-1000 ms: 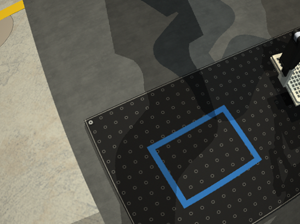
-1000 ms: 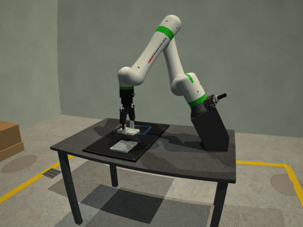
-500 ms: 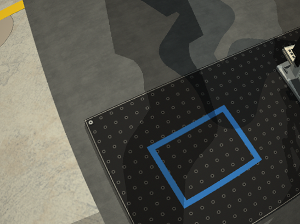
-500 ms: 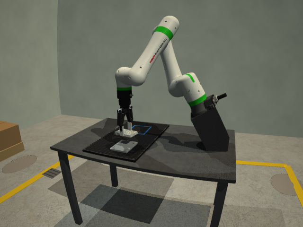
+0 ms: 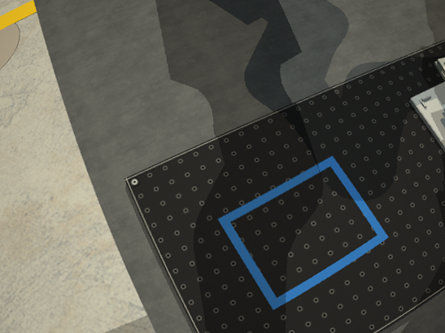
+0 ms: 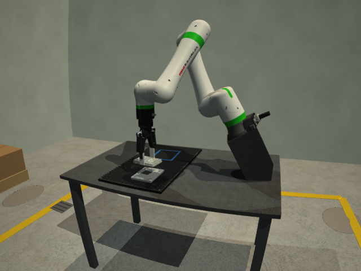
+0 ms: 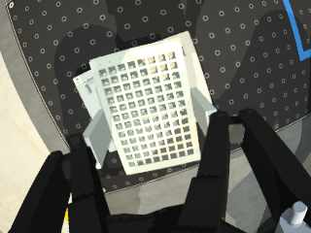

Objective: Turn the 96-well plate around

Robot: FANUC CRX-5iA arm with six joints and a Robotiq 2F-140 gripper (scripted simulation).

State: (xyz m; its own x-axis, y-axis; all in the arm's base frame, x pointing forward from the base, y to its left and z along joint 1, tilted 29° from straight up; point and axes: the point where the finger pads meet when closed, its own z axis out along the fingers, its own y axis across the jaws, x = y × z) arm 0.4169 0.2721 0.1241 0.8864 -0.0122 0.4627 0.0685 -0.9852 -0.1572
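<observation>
Right now my hand is 10 cm above the grey plate nest N1 and 1 cm to the right of it. Also, from my hand: dark table (18 cm to the right, 11 cm below, 8 cm ahead); then white 96-well plate (2 cm below).
</observation>
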